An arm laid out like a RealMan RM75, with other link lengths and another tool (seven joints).
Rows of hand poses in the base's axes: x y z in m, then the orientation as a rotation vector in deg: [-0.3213, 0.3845, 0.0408, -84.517, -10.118, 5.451]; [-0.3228, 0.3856, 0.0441, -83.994, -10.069, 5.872]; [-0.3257, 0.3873, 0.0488, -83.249, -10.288, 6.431]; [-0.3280, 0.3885, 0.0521, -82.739, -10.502, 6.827]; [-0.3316, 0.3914, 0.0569, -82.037, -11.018, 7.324]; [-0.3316, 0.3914, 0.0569, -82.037, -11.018, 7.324]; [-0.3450, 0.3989, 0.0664, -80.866, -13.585, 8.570]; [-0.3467, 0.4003, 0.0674, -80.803, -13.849, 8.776]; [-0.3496, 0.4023, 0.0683, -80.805, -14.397, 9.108]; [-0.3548, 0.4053, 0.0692, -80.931, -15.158, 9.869]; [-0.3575, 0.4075, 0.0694, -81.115, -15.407, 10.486]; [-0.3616, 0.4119, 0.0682, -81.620, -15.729, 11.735]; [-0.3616, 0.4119, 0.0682, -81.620, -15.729, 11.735]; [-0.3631, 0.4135, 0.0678, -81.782, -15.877, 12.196]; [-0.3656, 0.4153, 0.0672, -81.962, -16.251, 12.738]
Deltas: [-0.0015, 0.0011, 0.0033, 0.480, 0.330, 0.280]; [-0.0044, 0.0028, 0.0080, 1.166, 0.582, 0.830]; [-0.0067, 0.0040, 0.0113, 1.633, 0.719, 1.257]; [-0.0103, 0.0069, 0.0161, 2.279, 0.728, 1.949]; [-0.0103, 0.0069, 0.0161, 2.279, 0.728, 1.949]; [-0.0237, 0.0144, 0.0256, 3.290, -0.163, 4.444]; [-0.0254, 0.0158, 0.0266, 3.326, -0.212, 4.750]; [-0.0283, 0.0178, 0.0275, 3.280, -0.382, 5.312]; [-0.0335, 0.0208, 0.0284, 3.057, -0.445, 6.287]; [-0.0362, 0.0230, 0.0286, 2.800, -0.252, 6.844]; [-0.0403, 0.0274, 0.0274, 2.147, 0.251, 7.849]; [-0.0403, 0.0274, 0.0274, 2.147, 0.251, 7.849]; [-0.0418, 0.0290, 0.0270, 1.928, 0.418, 8.239]; [-0.0443, 0.0308, 0.0264, 1.675, 0.479, 8.821]
